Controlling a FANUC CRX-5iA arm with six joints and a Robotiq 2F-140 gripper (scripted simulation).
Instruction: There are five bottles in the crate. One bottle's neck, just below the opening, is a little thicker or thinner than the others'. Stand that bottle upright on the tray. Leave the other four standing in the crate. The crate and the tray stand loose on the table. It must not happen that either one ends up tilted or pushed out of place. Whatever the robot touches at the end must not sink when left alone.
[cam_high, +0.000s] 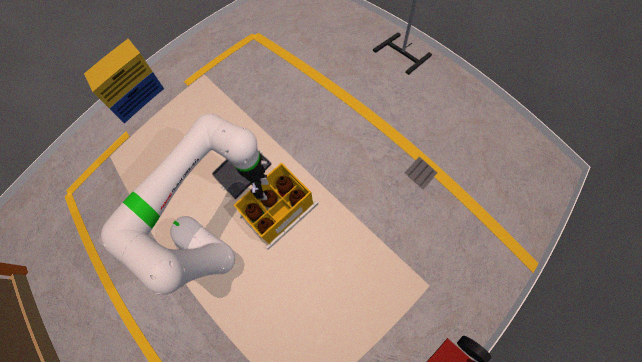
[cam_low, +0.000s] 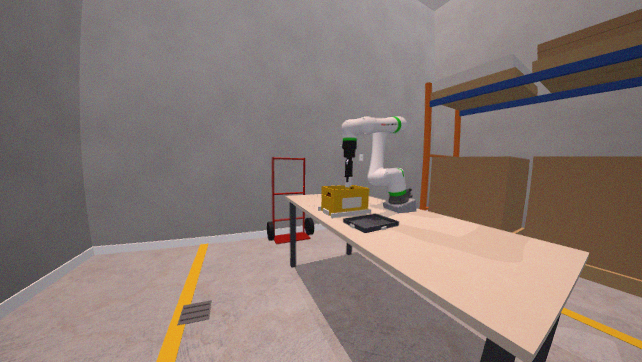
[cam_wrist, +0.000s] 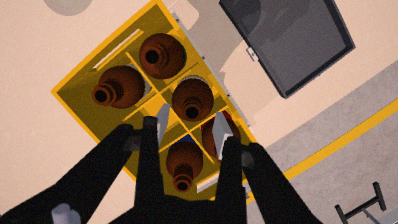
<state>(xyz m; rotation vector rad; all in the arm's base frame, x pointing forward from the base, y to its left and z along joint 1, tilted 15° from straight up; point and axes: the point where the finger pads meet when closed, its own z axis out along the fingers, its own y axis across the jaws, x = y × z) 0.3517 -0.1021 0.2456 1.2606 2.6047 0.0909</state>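
Now: hand 13 cm above the brown bottle. From my hand the other things lie so: yellow crate (1 cm behind, 4 cm to the right, 13 cm below); then dark tray (3 cm ahead, 25 cm to the left, 20 cm below).
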